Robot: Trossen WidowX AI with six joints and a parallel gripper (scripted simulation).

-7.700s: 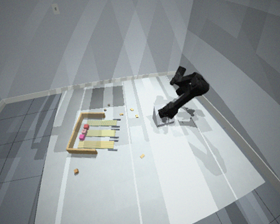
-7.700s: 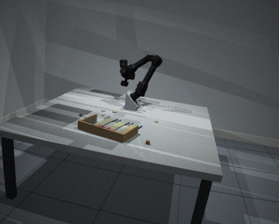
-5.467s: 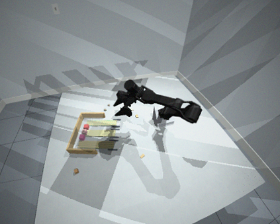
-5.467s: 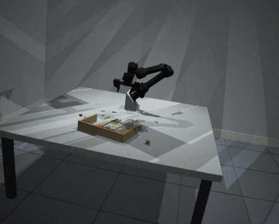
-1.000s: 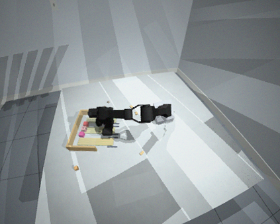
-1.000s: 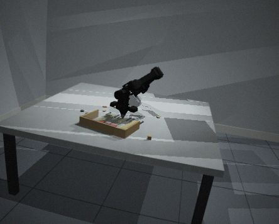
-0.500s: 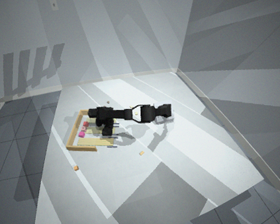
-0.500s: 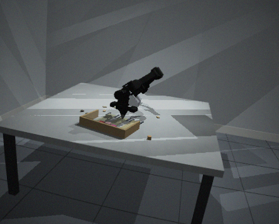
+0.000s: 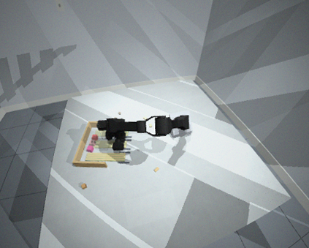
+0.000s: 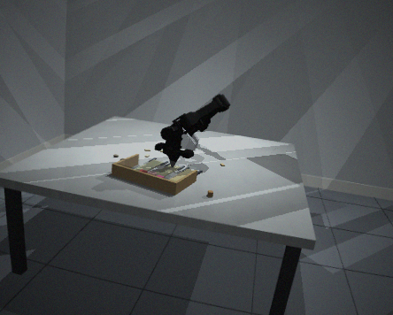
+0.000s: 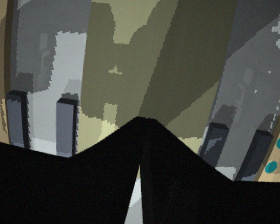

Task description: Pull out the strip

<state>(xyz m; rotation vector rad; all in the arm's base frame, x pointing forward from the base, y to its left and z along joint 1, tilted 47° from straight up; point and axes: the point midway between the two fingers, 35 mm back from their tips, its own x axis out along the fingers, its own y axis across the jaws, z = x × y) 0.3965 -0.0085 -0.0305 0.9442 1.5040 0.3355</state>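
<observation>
My gripper tip is now 8 cm short of the pale strip and 3 cm to the left of it.
</observation>
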